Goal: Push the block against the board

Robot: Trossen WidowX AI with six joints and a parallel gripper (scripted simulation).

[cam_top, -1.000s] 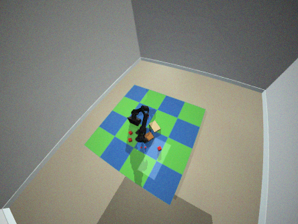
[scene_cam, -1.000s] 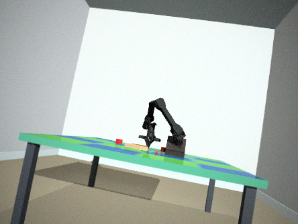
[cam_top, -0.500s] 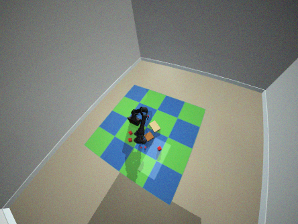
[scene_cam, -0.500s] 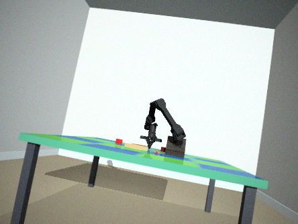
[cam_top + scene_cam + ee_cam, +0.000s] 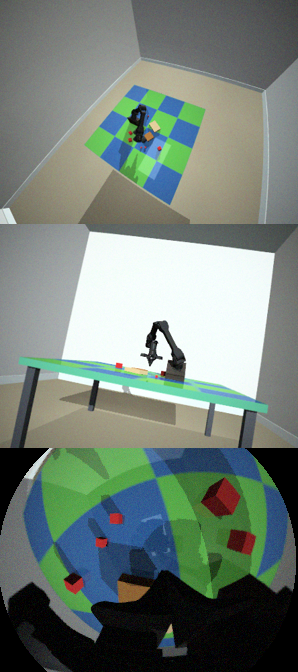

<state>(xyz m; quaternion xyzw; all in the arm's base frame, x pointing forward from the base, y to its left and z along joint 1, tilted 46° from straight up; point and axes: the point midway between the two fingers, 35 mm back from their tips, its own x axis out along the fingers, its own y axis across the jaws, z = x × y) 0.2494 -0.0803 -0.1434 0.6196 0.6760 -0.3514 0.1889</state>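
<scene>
Right now my gripper tip is 90 mm to the right of the brown square block, 60 mm short of it and 40 mm above it. The rest, counted from my gripper tip: pale tan board: 250 mm to the left, 40 mm below, 40 mm ahead.
</scene>
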